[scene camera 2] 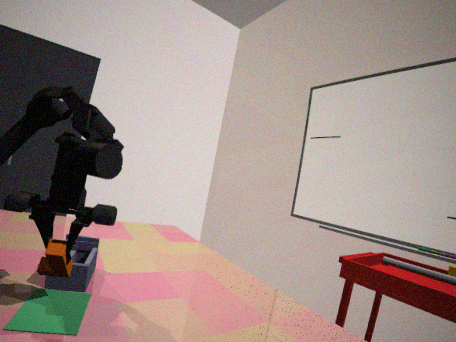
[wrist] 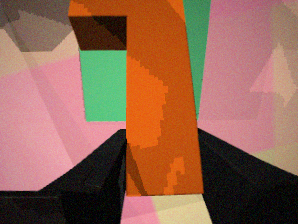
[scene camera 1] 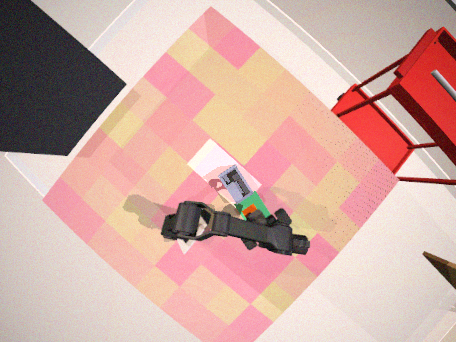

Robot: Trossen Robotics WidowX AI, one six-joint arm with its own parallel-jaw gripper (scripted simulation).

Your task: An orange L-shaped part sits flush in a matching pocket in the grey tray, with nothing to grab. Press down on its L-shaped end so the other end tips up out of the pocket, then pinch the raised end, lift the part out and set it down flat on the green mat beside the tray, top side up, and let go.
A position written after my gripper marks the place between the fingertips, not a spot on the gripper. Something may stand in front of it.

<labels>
My gripper (scene camera 2: 58, 253) carries an orange L-shaped part (wrist: 163, 157).
</labels>
